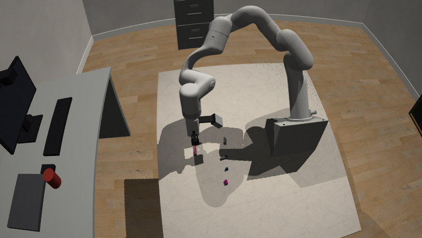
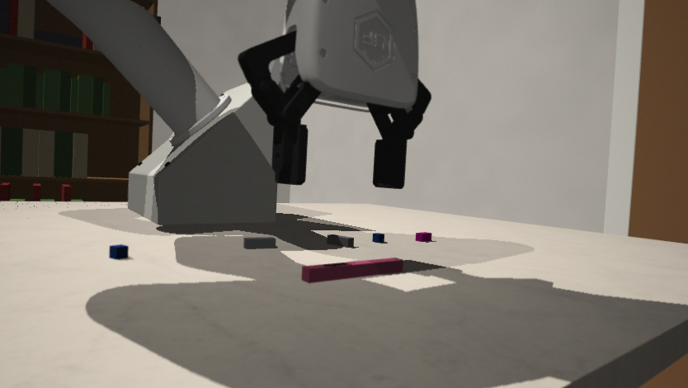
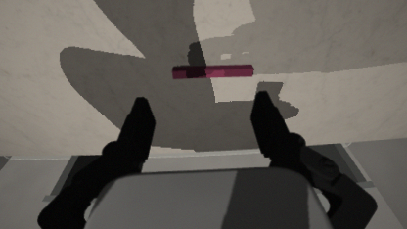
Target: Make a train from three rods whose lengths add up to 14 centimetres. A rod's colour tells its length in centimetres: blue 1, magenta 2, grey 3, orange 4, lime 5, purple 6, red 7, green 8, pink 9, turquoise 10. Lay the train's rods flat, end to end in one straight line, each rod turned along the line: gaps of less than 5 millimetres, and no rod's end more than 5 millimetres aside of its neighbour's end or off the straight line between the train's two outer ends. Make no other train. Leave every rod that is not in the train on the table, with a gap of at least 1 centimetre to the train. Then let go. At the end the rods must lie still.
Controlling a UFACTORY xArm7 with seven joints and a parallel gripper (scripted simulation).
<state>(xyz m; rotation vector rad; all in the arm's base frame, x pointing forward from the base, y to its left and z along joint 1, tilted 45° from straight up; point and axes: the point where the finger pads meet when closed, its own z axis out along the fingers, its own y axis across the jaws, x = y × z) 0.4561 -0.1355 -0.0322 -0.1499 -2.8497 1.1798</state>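
Right now the magenta rod is 220 mm to the left of my hand, 100 mm behind it and 70 mm below it. From my hand the other things lie so: pink rod: 70 mm below, 10 mm to the left, 10 mm ahead; then grey rod: 130 mm behind, 70 mm below, 10 mm to the left.
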